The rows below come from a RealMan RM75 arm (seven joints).
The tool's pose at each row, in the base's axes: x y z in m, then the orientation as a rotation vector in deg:
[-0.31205, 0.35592, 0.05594, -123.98, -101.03, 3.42]
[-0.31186, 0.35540, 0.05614, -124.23, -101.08, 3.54]
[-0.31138, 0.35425, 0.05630, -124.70, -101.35, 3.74]
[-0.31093, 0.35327, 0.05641, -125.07, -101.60, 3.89]
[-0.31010, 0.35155, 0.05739, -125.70, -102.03, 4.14]
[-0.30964, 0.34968, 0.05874, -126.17, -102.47, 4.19]
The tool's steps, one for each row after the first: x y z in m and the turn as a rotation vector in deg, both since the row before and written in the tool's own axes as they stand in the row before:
[-0.00042, 0.00021, -0.00036, -0.13, -0.19, 0.10]
[-0.00096, 0.00060, -0.00054, -0.34, -0.43, 0.10]
[-0.00082, 0.00056, -0.00044, -0.29, -0.35, 0.05]
[-0.00130, 0.00081, -0.00151, -0.50, -0.60, 0.09]
[-0.00148, 0.00040, -0.00178, -0.48, -0.43, -0.01]

